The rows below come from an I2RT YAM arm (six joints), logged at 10 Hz.
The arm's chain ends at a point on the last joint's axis. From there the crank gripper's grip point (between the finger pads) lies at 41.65 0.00 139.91 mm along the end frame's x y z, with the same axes.
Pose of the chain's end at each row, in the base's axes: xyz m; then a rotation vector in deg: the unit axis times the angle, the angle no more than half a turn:
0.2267, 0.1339, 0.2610, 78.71, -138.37, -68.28
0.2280, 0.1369, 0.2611, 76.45, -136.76, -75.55
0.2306, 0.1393, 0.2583, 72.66, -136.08, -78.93
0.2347, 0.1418, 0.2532, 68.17, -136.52, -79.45
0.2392, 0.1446, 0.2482, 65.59, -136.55, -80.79
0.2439, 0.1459, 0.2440, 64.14, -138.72, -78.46
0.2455, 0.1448, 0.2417, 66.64, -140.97, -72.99
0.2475, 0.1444, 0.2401, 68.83, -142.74, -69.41
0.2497, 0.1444, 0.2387, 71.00, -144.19, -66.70
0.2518, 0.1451, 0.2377, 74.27, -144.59, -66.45
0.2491, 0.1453, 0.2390, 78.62, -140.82, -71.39
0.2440, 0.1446, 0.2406, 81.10, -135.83, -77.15
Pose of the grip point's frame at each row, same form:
0.1393, 0.1821, 0.1545, 78.71, -138.37, -68.28
0.1378, 0.1951, 0.1622, 76.45, -136.76, -75.55
0.1377, 0.2026, 0.1652, 72.66, -136.08, -78.93
0.1401, 0.2074, 0.1634, 68.17, -136.52, -79.45
0.1439, 0.2130, 0.1613, 65.59, -136.55, -80.79
0.1506, 0.2134, 0.1543, 64.14, -138.72, -78.46
0.1553, 0.2054, 0.1442, 66.64, -140.97, -72.99
0.1607, 0.2006, 0.1370, 68.83, -142.74, -69.41
0.1664, 0.1973, 0.1312, 71.00, -144.19, -66.70
0.1716, 0.1974, 0.1275, 74.27, -144.59, -66.45
0.1666, 0.2010, 0.1323, 78.62, -140.82, -71.39
0.1562, 0.2038, 0.1402, 81.10, -135.83, -77.15

